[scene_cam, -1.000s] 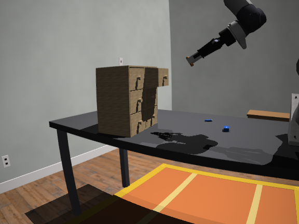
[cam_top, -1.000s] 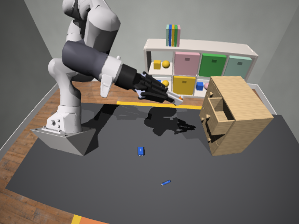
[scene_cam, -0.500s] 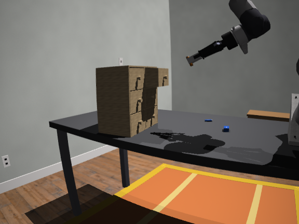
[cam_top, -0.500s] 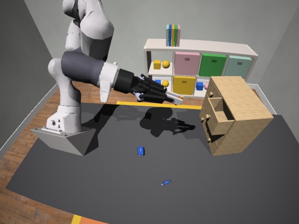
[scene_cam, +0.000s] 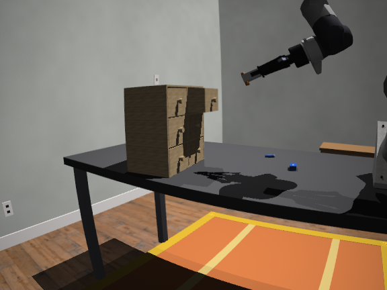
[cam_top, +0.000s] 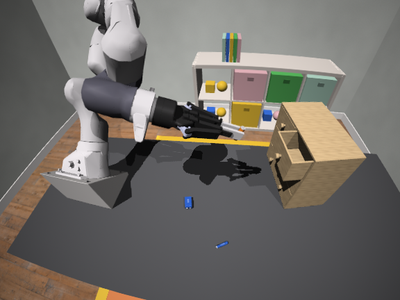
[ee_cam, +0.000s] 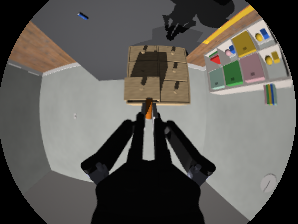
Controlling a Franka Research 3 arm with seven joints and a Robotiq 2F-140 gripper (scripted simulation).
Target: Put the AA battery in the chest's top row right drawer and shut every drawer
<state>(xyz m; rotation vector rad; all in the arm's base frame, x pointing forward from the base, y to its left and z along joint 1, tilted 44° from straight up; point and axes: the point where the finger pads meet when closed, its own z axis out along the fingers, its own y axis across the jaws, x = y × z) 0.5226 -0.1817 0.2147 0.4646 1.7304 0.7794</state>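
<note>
Now: the orange AA battery 2 cm ahead of my hand and 1 cm below it. From my hand the other things lie so: blue block-shaped battery 15 cm behind, 7 cm to the right, 33 cm below; then thin blue cylinder 1 cm behind, 22 cm to the right, 33 cm below.
</note>
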